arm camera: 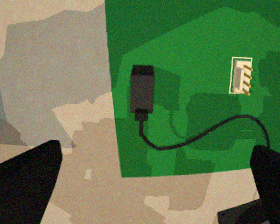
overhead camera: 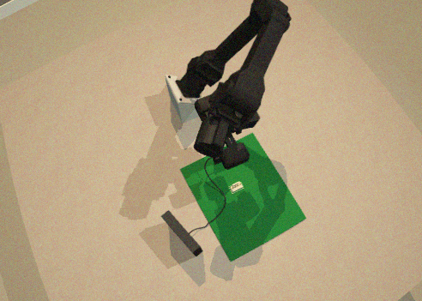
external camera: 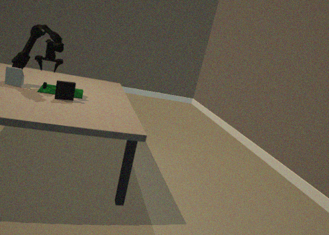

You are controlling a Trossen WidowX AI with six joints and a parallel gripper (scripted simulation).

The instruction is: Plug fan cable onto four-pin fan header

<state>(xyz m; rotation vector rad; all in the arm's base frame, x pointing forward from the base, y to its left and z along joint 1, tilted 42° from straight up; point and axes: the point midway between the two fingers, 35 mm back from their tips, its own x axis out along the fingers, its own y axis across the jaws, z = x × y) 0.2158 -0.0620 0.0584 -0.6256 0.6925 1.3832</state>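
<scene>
My gripper tip is now 10 mm past the dark fan plug and 100 mm above it. The rest, counted from my gripper tip: dark fan 150 mm ahead, 180 mm to the right, 70 mm below; green board 120 mm ahead, 10 mm to the left, 140 mm below; white four-pin header 90 mm ahead, 130 mm below.
</scene>
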